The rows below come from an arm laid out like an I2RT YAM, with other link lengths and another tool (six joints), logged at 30 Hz.
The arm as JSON. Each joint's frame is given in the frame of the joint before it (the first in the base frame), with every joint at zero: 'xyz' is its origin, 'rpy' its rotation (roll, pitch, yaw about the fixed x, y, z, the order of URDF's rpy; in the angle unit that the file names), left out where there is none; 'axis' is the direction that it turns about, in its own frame. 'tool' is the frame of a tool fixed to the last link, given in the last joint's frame.
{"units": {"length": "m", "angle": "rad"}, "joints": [
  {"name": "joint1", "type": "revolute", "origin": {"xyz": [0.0, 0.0, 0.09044]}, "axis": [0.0, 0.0, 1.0]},
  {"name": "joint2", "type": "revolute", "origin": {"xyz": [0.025, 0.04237, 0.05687]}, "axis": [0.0, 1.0, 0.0]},
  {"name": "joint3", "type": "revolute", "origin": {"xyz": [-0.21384, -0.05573, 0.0]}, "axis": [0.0, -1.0, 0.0]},
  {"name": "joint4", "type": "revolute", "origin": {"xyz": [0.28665, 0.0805, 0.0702]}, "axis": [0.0, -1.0, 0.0]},
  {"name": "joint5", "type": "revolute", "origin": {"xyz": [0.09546, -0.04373, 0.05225]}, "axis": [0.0, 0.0, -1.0]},
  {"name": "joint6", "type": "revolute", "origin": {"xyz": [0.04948, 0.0, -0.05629]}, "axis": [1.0, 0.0, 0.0]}
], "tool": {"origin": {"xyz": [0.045, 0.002, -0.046], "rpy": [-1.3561, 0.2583, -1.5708]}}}
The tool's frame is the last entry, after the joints.
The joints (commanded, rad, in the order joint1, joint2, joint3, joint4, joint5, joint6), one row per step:
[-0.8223 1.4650 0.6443 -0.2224 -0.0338 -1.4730]
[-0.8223 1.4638 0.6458 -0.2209 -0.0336 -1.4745]
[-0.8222 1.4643 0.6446 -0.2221 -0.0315 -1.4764]
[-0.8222 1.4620 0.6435 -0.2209 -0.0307 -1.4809]
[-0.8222 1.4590 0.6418 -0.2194 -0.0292 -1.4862]
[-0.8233 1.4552 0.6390 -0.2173 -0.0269 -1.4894]
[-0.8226 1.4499 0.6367 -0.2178 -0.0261 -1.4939]
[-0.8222 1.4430 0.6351 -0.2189 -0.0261 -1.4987]
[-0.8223 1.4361 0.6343 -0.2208 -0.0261 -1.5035]
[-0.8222 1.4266 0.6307 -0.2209 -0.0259 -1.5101]
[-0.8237 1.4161 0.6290 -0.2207 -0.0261 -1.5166]
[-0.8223 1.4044 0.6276 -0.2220 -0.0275 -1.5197]
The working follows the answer.
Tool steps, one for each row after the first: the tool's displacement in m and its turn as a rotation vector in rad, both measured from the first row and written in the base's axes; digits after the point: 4 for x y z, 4 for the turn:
[0.0006 -0.0007 0.0010 -0.0037 -0.0022 0.0012]
[0.0001 -0.0004 0.0005 -0.0036 0.0018 0.0019]
[0.0002 -0.0006 0.0011 -0.0074 0.0022 0.0053]
[0.0002 -0.0009 0.0018 -0.0123 0.0031 0.0091]
[-0.0003 -0.0013 0.0024 -0.0171 0.0036 0.0096]
[-0.0002 -0.0012 0.0033 -0.0211 0.0040 0.0138]
[0.0000 -0.0013 0.0050 -0.0259 0.0028 0.0183]
[0.0003 -0.0016 0.0068 -0.0308 0.0017 0.0222]
[0.0004 -0.0017 0.0087 -0.0377 0.0003 0.0278]
[0.0006 -0.0027 0.0115 -0.0467 -0.0035 0.0319]
[0.0015 -0.0029 0.0146 -0.0538 -0.0093 0.0365]

Tool pose at each row, in the base's axes (x y z in m, rotation vector in rad; rounded; the steps above come from the unrounded poses):
[0.2151 -0.2595 0.0274 -2.4635 1.5363 -0.9580]
[0.2157 -0.2602 0.0285 -2.4648 1.5336 -0.9640]
[0.2152 -0.2598 0.0279 -2.4684 1.5339 -0.9594]
[0.2153 -0.2601 0.0285 -2.4732 1.5288 -0.9623]
[0.2153 -0.2604 0.0292 -2.4793 1.5233 -0.9656]
[0.2148 -0.2608 0.0298 -2.4832 1.5223 -0.9698]
[0.2149 -0.2606 0.0307 -2.4883 1.5162 -0.9727]
[0.2152 -0.2608 0.0324 -2.4930 1.5091 -0.9781]
[0.2154 -0.2611 0.0342 -2.4973 1.5027 -0.9836]
[0.2155 -0.2612 0.0361 -2.5035 1.4936 -0.9912]
[0.2157 -0.2622 0.0390 -2.5083 1.4857 -1.0037]
[0.2166 -0.2623 0.0420 -2.5102 1.4765 -1.0164]

